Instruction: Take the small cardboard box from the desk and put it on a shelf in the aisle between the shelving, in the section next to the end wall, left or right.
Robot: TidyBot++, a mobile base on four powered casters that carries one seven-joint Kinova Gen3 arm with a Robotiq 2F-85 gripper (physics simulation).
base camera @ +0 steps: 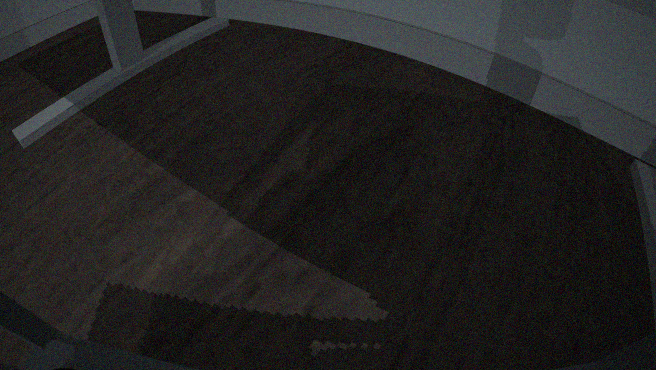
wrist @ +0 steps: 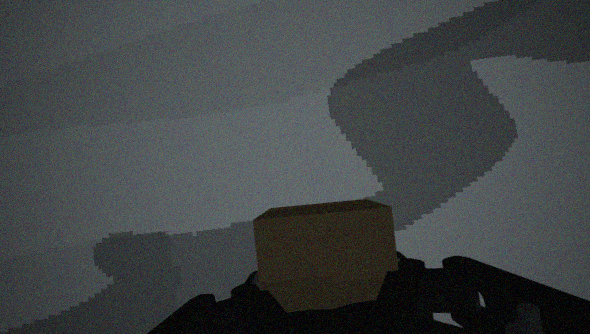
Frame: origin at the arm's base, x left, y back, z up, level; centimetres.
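Seen in the pictures: gripper, fingertip midpoint: [wrist: 324,268].
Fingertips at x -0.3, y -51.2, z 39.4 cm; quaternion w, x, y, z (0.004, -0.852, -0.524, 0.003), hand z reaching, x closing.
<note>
Pixels of each thing's middle, then the offset from my fingertips to it. "pt": a spot on its surface instead. Level surfaces: height alone.
- small cardboard box, body centre: [wrist: 328,293] dx +0.4, dy -0.2, dz +2.5 cm
- pale leg, surface spot: [base camera: 121,32] pt dx +54.5, dy -29.9, dz -66.7 cm
- Dark wooden floor, surface height: dz -79.1 cm
- shadowed pale surface, surface height: dz -7.1 cm
The small cardboard box [wrist: 325,245], brown and dim, is at the lower middle of the wrist view. My gripper [wrist: 324,268] is shut on it, with one black finger at its left side and one at its right. The box's near end is partly hidden by the gripper. A pale leg [base camera: 121,32] with a long foot bar [base camera: 170,47], seemingly part of the desk, stands at the upper left of the base camera view. The desk top cannot be made out. The shelving does not show in either view.
A pale wall [base camera: 400,30] with shadows on it runs along the back and right of the base camera view. Dark wooden floor [base camera: 350,175] lies in front of it. A pale edge [base camera: 645,200] shows at the far right. A shadowed pale surface [wrist: 200,165] lies behind the box.
</note>
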